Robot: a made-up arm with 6 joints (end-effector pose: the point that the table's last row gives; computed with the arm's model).
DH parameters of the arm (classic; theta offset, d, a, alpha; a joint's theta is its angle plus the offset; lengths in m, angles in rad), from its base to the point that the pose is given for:
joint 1: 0 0.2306 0 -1.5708
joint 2: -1.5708 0 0.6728 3.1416
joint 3: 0 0 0 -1.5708
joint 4: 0 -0.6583 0 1.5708
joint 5: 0 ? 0 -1.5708
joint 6: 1.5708 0 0 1.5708
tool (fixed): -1.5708 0 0 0
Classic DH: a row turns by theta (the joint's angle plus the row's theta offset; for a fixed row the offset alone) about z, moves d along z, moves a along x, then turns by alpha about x.
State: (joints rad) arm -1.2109 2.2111 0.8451 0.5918 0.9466 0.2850
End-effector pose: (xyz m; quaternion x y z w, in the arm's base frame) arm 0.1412 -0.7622 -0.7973 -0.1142 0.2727 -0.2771 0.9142
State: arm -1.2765 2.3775 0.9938 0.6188 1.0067 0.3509
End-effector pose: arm 0.0697 -0.6910 -0.8843 -0.1442 0.2643 -0.2883 0.9090
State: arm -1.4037 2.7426 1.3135 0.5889 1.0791 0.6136
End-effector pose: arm -0.0607 -0.4612 -1.0282 -0.2344 0.2971 -0.3232 0.8674
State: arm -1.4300 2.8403 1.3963 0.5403 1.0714 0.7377
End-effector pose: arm -0.0880 -0.3828 -1.0542 -0.2666 0.3307 -0.3323 0.8421
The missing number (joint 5, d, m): 0.1642
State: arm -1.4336 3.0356 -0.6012 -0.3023 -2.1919 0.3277
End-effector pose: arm -0.2216 0.4588 -0.0826 -0.3575 -0.0015 -0.5655 0.7432
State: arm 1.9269 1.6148 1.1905 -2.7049 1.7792 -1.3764
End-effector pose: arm -0.5730 1.1136 -0.1333 0.7960 -0.0076 -0.4578 0.3959
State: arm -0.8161 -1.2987 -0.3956 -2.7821 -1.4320 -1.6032
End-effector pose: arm -0.0217 0.2474 0.8926 0.6312 0.4709 0.6094 0.0920
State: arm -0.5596 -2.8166 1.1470 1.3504 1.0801 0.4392
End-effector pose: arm -0.4814 0.2592 -0.9983 0.0273 0.3121 0.5003 0.8072
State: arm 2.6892 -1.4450 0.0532 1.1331 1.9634 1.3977
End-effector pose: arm 0.7212 -0.2731 0.9824 0.6288 -0.4662 -0.5267 0.3315
